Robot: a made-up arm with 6 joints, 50 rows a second.
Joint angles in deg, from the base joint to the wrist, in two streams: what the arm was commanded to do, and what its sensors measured. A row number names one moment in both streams.
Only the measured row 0 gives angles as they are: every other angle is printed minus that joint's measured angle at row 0.
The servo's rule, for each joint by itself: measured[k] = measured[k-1] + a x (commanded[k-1-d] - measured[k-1]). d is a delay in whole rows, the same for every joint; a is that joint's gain. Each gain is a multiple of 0.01, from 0.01 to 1. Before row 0 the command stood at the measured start. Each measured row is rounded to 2 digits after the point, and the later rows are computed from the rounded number. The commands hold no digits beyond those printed.
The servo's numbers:
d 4
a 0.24 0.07 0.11 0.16 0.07 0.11
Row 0, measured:
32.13 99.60 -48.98 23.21 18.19 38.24
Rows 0 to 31, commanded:
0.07 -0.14 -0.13 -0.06 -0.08 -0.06
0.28 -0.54 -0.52 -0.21 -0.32 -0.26
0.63 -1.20 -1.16 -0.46 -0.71 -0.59
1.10 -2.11 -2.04 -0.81 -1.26 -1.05
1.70 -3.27 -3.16 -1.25 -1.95 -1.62
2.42 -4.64 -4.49 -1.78 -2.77 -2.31
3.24 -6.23 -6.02 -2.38 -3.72 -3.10
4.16 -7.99 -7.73 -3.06 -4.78 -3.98
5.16 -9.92 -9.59 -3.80 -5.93 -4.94
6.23 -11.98 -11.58 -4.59 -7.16 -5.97
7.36 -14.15 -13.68 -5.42 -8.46 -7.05
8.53 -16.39 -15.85 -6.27 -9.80 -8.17
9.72 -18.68 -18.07 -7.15 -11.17 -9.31
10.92 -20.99 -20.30 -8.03 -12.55 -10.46
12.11 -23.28 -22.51 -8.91 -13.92 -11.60
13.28 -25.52 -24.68 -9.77 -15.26 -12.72
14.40 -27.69 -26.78 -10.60 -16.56 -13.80
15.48 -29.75 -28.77 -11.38 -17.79 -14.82
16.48 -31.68 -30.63 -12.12 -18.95 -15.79
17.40 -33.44 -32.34 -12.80 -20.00 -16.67
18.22 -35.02 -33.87 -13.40 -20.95 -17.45
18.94 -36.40 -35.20 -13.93 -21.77 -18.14
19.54 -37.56 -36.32 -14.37 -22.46 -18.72
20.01 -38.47 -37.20 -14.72 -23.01 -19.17
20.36 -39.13 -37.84 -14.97 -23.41 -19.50
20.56 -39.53 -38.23 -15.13 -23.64 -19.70
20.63 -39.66 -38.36 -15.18 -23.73 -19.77
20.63 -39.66 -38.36 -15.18 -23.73 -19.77
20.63 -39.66 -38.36 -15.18 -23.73 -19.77
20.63 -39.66 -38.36 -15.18 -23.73 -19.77
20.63 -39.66 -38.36 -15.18 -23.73 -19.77
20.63 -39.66 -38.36 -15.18 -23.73 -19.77
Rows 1 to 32, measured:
0.00 0.00 0.00 0.00 0.00 0.00
0.00 0.00 0.00 0.00 0.00 0.00
0.00 0.00 0.00 0.00 0.00 0.00
0.00 0.00 0.00 0.00 0.00 0.00
0.02 -0.01 -0.01 -0.01 -0.01 -0.01
0.08 -0.05 -0.07 -0.04 -0.03 -0.04
0.21 -0.13 -0.19 -0.11 -0.08 -0.10
0.42 -0.27 -0.39 -0.22 -0.16 -0.20
0.73 -0.48 -0.69 -0.38 -0.29 -0.36
1.14 -0.77 -1.11 -0.60 -0.46 -0.57
1.64 -1.15 -1.65 -0.88 -0.69 -0.85
2.24 -1.63 -2.32 -1.23 -0.98 -1.19
2.94 -2.21 -3.12 -1.64 -1.33 -1.60
3.73 -2.89 -4.05 -2.11 -1.74 -2.08
4.60 -3.68 -5.11 -2.64 -2.21 -2.63
5.54 -4.57 -6.29 -3.22 -2.74 -3.24
6.54 -5.56 -7.59 -3.85 -3.33 -3.91
7.59 -6.64 -8.99 -4.52 -3.98 -4.63
8.67 -7.80 -10.48 -5.22 -4.68 -5.40
9.78 -9.04 -12.04 -5.95 -5.42 -6.21
10.89 -10.35 -13.66 -6.69 -6.20 -7.04
11.99 -11.71 -15.32 -7.44 -7.01 -7.90
13.07 -13.11 -17.00 -8.19 -7.85 -8.77
14.11 -14.53 -18.69 -8.93 -8.70 -9.64
15.10 -15.96 -20.36 -9.65 -9.56 -10.50
16.02 -17.39 -21.99 -10.33 -10.41 -11.34
16.86 -18.80 -23.57 -10.98 -11.25 -12.15
17.62 -20.18 -25.07 -11.58 -12.07 -12.92
18.28 -21.51 -26.47 -12.12 -12.86 -13.64
18.83 -22.77 -27.76 -12.60 -13.61 -14.31
19.26 -23.95 -28.93 -13.01 -14.32 -14.91
19.59 -25.05 -29.97 -13.36 -14.98 -15.44

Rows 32 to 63, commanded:
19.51 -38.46 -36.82 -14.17 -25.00 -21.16
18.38 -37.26 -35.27 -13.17 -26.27 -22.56
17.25 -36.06 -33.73 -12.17 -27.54 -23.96
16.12 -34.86 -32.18 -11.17 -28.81 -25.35
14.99 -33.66 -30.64 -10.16 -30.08 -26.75
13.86 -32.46 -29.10 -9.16 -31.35 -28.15
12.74 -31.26 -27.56 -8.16 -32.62 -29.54
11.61 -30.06 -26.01 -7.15 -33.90 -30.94
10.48 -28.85 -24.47 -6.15 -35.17 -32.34
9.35 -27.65 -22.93 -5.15 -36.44 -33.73
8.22 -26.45 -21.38 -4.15 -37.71 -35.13
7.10 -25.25 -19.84 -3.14 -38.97 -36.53
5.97 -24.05 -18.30 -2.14 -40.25 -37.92
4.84 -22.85 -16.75 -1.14 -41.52 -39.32
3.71 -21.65 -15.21 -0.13 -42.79 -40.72
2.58 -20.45 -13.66 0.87 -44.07 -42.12
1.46 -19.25 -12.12 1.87 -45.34 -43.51
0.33 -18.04 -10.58 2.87 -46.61 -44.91
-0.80 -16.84 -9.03 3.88 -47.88 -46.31
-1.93 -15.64 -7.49 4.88 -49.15 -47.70
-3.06 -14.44 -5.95 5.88 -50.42 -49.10
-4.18 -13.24 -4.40 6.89 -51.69 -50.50
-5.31 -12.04 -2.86 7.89 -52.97 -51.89
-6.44 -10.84 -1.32 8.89 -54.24 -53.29
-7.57 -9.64 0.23 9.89 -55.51 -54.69
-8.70 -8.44 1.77 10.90 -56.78 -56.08
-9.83 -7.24 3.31 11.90 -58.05 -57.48
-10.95 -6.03 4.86 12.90 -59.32 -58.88
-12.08 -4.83 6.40 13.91 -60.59 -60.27
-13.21 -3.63 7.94 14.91 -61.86 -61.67
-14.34 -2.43 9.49 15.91 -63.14 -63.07
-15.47 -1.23 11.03 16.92 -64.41 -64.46
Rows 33 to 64, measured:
19.84 -26.07 -30.89 -13.65 -15.59 -15.92
20.03 -27.02 -31.71 -13.89 -16.16 -16.34
20.17 -27.90 -32.44 -14.10 -16.69 -16.72
20.28 -28.72 -33.09 -14.27 -17.18 -17.06
20.10 -29.40 -33.50 -14.25 -17.73 -17.51
19.69 -29.95 -33.69 -14.08 -18.33 -18.07
19.10 -30.38 -33.69 -13.77 -18.97 -18.72
18.38 -30.69 -33.52 -13.35 -19.66 -19.45
17.57 -30.90 -33.20 -12.84 -20.39 -20.25
16.68 -31.01 -32.75 -12.25 -21.16 -21.12
15.73 -31.03 -32.18 -11.60 -21.96 -22.05
14.74 -30.96 -31.50 -10.89 -22.80 -23.03
13.72 -30.81 -30.73 -10.13 -23.67 -24.05
12.67 -30.59 -29.87 -9.33 -24.56 -25.11
11.60 -30.30 -28.94 -8.50 -25.48 -26.21
10.52 -29.95 -27.94 -7.64 -26.42 -27.35
9.43 -29.54 -26.88 -6.76 -27.39 -28.51
8.33 -29.07 -25.77 -5.86 -28.38 -29.70
7.22 -28.55 -24.61 -4.94 -29.39 -30.91
6.11 -27.98 -23.41 -4.01 -30.42 -32.14
4.99 -27.37 -22.17 -3.07 -31.46 -33.39
3.87 -26.72 -20.90 -2.12 -32.52 -34.66
2.75 -26.03 -19.59 -1.16 -33.60 -35.94
1.63 -25.30 -18.26 -0.19 -34.69 -37.23
0.50 -24.54 -16.91 0.78 -35.79 -38.54
-0.62 -23.75 -15.53 1.76 -36.90 -39.86
-1.75 -22.93 -14.14 2.74 -38.02 -41.18
-2.88 -22.08 -12.73 3.72 -39.16 -42.51
-4.01 -21.21 -11.30 4.71 -40.30 -43.85
-5.14 -20.32 -9.86 5.70 -41.45 -45.20
-6.27 -19.40 -8.41 6.69 -42.61 -46.55
-7.39 -18.46 -6.95 7.68 -43.78 -47.91

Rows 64 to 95, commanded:
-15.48 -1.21 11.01 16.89 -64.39 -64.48
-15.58 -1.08 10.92 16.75 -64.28 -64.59
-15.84 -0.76 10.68 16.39 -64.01 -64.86
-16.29 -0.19 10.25 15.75 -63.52 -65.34
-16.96 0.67 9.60 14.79 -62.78 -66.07
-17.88 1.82 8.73 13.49 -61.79 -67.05
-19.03 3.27 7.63 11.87 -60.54 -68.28
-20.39 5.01 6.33 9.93 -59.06 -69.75
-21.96 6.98 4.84 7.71 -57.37 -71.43
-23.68 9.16 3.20 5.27 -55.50 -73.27
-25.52 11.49 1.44 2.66 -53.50 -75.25
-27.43 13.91 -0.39 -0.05 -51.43 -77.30
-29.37 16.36 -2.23 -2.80 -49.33 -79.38
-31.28 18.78 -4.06 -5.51 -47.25 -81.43
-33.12 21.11 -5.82 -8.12 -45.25 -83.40
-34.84 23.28 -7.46 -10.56 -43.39 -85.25
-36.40 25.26 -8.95 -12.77 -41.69 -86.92
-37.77 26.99 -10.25 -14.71 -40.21 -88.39
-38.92 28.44 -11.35 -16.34 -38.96 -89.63
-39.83 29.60 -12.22 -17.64 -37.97 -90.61
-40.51 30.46 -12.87 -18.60 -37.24 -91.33
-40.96 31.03 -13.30 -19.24 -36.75 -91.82
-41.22 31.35 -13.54 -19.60 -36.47 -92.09
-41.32 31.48 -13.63 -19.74 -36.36 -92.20
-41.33 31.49 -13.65 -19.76 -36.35 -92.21
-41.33 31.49 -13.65 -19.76 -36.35 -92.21
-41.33 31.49 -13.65 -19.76 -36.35 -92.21
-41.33 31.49 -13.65 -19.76 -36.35 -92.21
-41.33 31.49 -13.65 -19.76 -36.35 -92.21
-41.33 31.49 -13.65 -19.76 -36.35 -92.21
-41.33 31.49 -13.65 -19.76 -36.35 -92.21
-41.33 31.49 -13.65 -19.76 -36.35 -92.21
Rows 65 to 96, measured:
-8.52 -17.51 -5.48 8.68 -44.96 -49.27
-9.65 -16.54 -4.00 9.68 -46.14 -50.63
-10.78 -15.55 -2.52 10.68 -47.33 -52.00
-11.91 -14.55 -1.03 11.68 -48.53 -53.37
-12.77 -13.62 0.29 12.51 -49.64 -54.59
-13.44 -12.74 1.46 13.19 -50.66 -55.69
-14.02 -11.90 2.47 13.70 -51.59 -56.70
-14.56 -11.08 3.33 14.03 -52.43 -57.65
-15.14 -10.26 4.02 14.15 -53.15 -58.58
-15.80 -9.41 4.54 14.04 -53.75 -59.51
-16.58 -8.52 4.88 13.69 -54.23 -60.47
-17.49 -7.57 5.04 13.09 -54.57 -61.49
-18.56 -6.55 5.02 12.23 -54.77 -62.58
-19.79 -5.45 4.82 11.12 -54.82 -63.76
-21.17 -4.26 4.45 9.77 -54.73 -65.02
-22.67 -2.99 3.92 8.20 -54.50 -66.37
-24.28 -1.64 3.24 6.44 -54.14 -67.80
-25.96 -0.21 2.44 4.53 -53.66 -69.30
-27.68 1.28 1.53 2.51 -53.07 -70.85
-29.40 2.82 0.54 0.42 -52.39 -72.43
-31.08 4.39 -0.50 -1.69 -51.64 -74.02
-32.69 5.97 -1.57 -3.77 -50.84 -75.60
-34.19 7.54 -2.65 -5.78 -50.01 -77.14
-35.54 9.08 -3.70 -7.68 -49.17 -78.62
-36.73 10.58 -4.71 -9.43 -48.33 -80.02
-37.75 12.01 -5.65 -11.00 -47.52 -81.32
-38.58 13.36 -6.52 -12.38 -46.75 -82.50
-39.24 14.63 -7.30 -13.56 -46.02 -83.57
-39.74 15.81 -8.00 -14.55 -45.34 -84.52
-40.12 16.91 -8.62 -15.38 -44.71 -85.37
-40.41 17.93 -9.17 -16.08 -44.12 -86.12
-40.63 18.88 -9.66 -16.67 -43.58 -86.79

